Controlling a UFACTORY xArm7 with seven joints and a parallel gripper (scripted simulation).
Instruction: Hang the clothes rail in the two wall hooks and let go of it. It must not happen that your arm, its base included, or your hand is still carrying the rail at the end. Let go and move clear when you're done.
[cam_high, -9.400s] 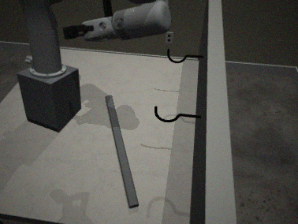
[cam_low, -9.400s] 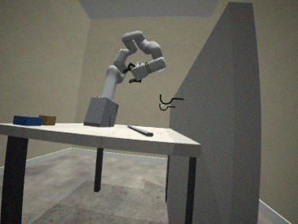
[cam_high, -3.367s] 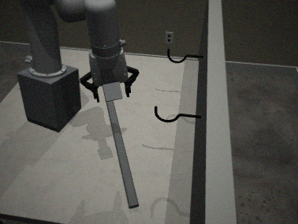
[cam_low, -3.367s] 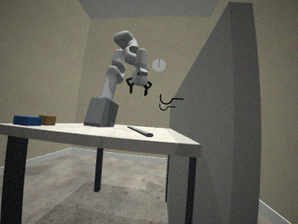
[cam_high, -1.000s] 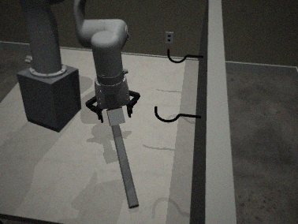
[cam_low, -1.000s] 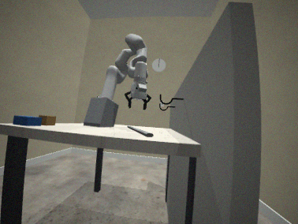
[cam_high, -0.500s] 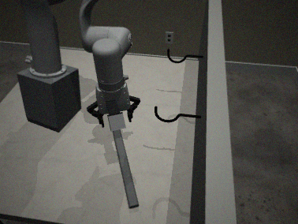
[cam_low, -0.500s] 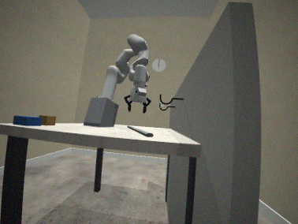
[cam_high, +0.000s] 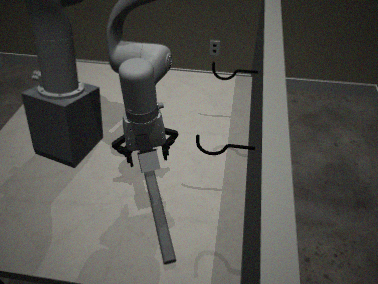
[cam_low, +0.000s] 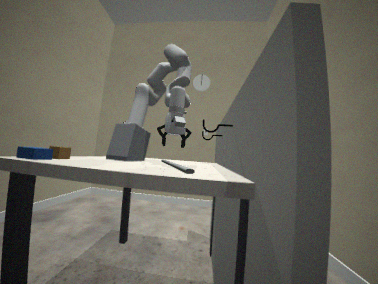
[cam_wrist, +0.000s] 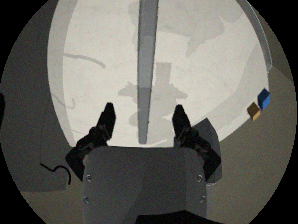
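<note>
My hand is 90 mm above the clothes rail. Round my hand: wall panel (280 mm ahead, 170 mm to the left, 310 mm below); then brown block (430 mm behind, 210 mm to the right, 70 mm below); then blue block (430 mm behind, 290 mm to the right, 80 mm below).
</note>
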